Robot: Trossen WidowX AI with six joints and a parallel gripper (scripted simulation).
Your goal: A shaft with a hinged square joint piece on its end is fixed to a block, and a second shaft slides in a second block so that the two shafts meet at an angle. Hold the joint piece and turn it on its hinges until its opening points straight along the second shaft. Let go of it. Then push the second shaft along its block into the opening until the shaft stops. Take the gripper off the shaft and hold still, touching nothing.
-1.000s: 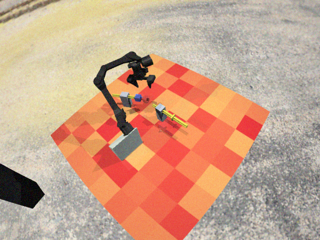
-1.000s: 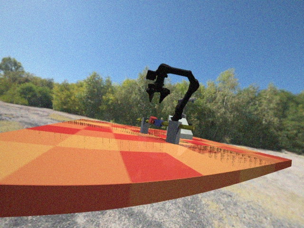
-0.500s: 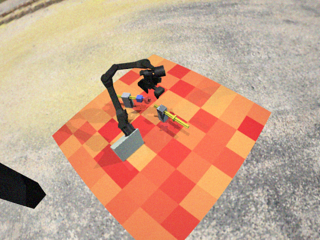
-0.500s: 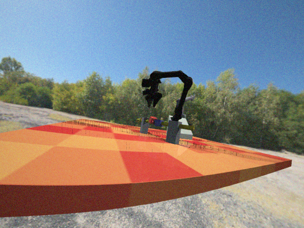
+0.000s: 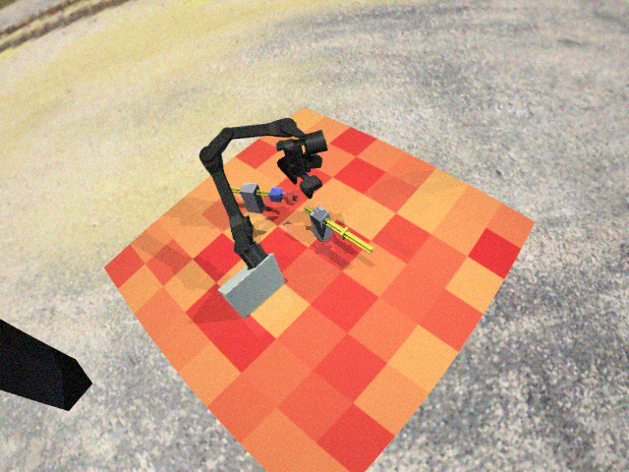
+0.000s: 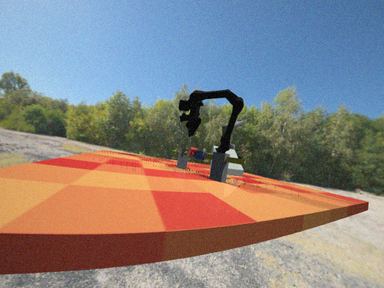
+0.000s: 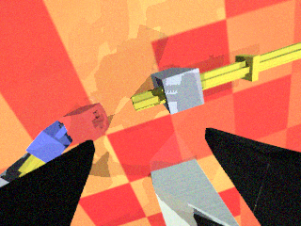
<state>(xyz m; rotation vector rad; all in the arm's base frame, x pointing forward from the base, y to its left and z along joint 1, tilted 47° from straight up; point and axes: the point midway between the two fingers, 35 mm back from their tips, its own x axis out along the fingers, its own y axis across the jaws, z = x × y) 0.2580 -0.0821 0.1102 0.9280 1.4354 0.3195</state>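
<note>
Right now the red square joint piece is 90 mm to the left of my gripper tip, 90 mm below it and 10 mm ahead of it.
</note>
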